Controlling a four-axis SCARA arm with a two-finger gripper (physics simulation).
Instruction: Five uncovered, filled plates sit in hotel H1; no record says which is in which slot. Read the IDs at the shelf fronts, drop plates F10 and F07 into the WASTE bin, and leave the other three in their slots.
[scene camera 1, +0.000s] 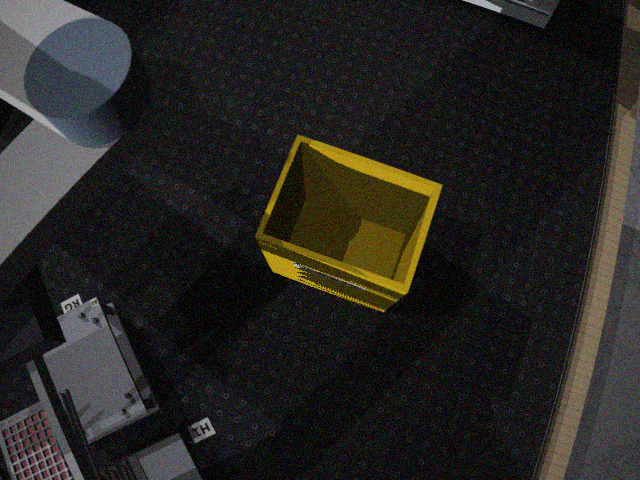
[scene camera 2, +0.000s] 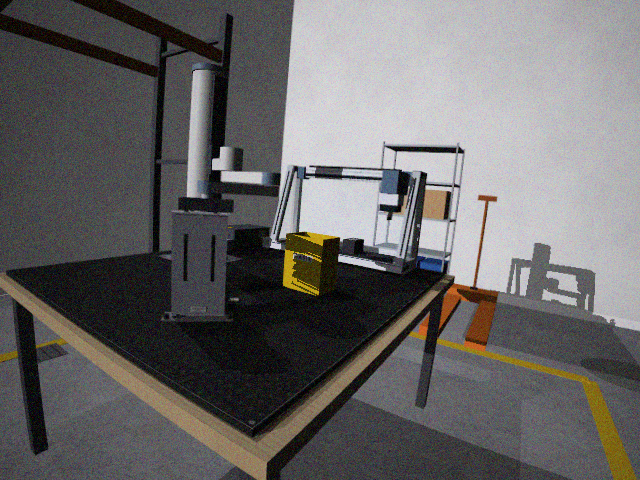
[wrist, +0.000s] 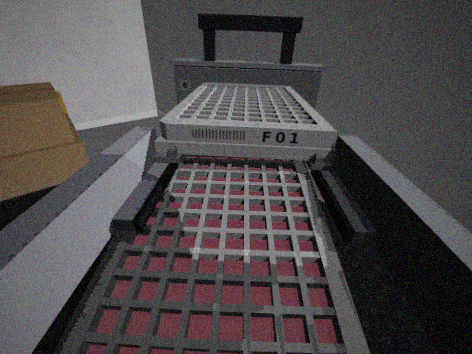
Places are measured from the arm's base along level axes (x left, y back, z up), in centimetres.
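Pixels of known places: gripper, fingertip midpoint: (wrist: 244, 150).
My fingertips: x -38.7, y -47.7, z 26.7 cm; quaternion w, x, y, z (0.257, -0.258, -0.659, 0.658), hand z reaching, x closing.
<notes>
Behind a point stands the place of what it marks.
In the wrist view my gripper (wrist: 244, 150) {x -38.7, y -47.7, z 26.7 cm} is shut on a plate with red wells (wrist: 235, 242) {x -35.9, y -45.0, z 24.5 cm}, a finger along each long side. The same kind of red-welled plate (scene camera 1: 37, 446) {x -35.1, y -44.2, z 24.3 cm} shows at the lower left of scene camera 1. Its ID does not show. Behind and above it, the plate marked F01 (wrist: 252, 135) {x -38.8, y -47.4, z 27.5 cm}, with pale wells, sits at the hotel (wrist: 307, 82) {x -51.4, y -52.9, z 28.2 cm}, which has a dark handle on top. The other slot IDs are hidden. The yellow WASTE bin (scene camera 1: 421, 237) {x -3.0, y -72.2, z 21.3 cm} (scene camera 2: 310, 266) {x -8.6, y -68.2, z 11.2 cm} stands upright; no plate shows inside it. The gripper cannot be made out in scene camera 2.
The H1 label (scene camera 1: 202, 429) {x -31.7, y -54.8, z 1.3 cm} lies near the lower left; the RG label (scene camera 1: 71, 304) {x -22.7, y -30.4, z 1.3 cm} is beside a grey stand (scene camera 1: 95, 374) {x -29.4, y -40.3, z 7.3 cm}. The arm's column (scene camera 2: 200, 134) {x -6.4, y -3.9, z 58.4 cm} rises from a grey pedestal (scene camera 2: 199, 258) {x -49.2, y -59.1, z 17.7 cm}. A gantry machine (scene camera 2: 417, 222) {x 62.5, y -85.0, z 26.1 cm} stands behind the bin.
</notes>
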